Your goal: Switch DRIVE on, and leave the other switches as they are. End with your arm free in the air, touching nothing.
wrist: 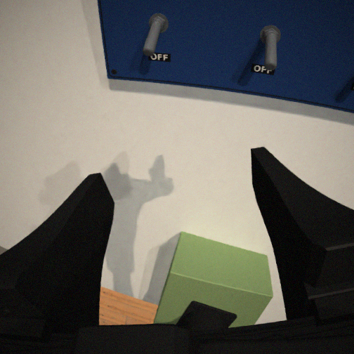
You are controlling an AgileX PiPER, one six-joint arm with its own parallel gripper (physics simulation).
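Observation:
A blue panel (210, 50) on the pale wall crosses the top of the wrist view. It bears a grey toggle switch (154, 36) at the left and another toggle switch (270, 49) to its right. Both levers point down, over or beside labels that read OFF. A corner of a further dark label shows at the right edge. The name DRIVE does not show, so I cannot tell which switch it is. My gripper (176, 177) is open and empty, its fingertips below the panel's lower edge and apart from the switches.
A green block (215, 275) stands below, between the fingers in view, against the pale wall (200, 130). A wooden surface (125, 307) shows at the bottom left of it. Shadows of the arm fall on the wall left of centre.

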